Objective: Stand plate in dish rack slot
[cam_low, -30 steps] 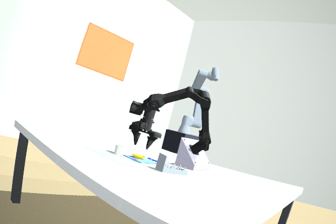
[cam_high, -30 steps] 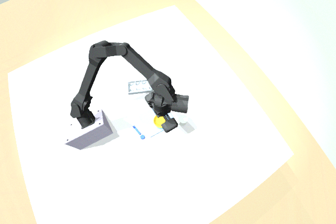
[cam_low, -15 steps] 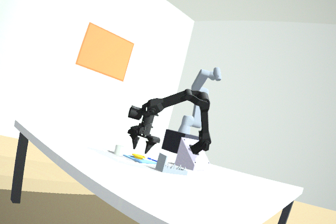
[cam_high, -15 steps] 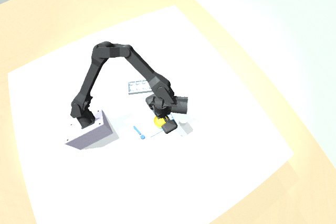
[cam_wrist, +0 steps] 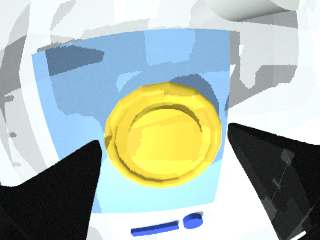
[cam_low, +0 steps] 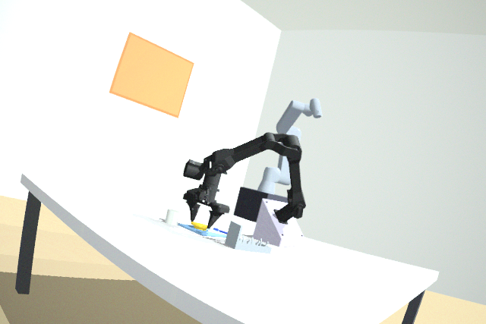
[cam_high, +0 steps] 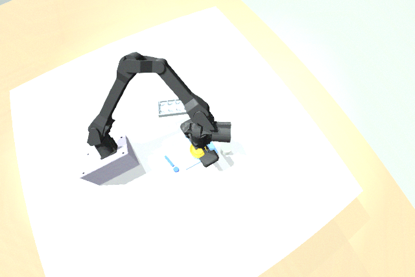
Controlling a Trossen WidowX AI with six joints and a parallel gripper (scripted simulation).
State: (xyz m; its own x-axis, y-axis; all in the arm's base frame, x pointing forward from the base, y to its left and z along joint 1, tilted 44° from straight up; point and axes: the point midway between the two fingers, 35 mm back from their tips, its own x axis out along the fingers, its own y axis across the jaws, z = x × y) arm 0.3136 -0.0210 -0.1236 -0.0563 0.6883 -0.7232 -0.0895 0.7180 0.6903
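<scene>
The yellow plate lies right at my gripper tip. Round my gripper tip: light blue mat (1 cm behind, 2 cm to the left, 2 cm below); white cup (10 cm ahead, 5 cm to the right, 1 cm above); blue spoon (12 cm behind, 1 cm to the right, 1 cm below).
</scene>
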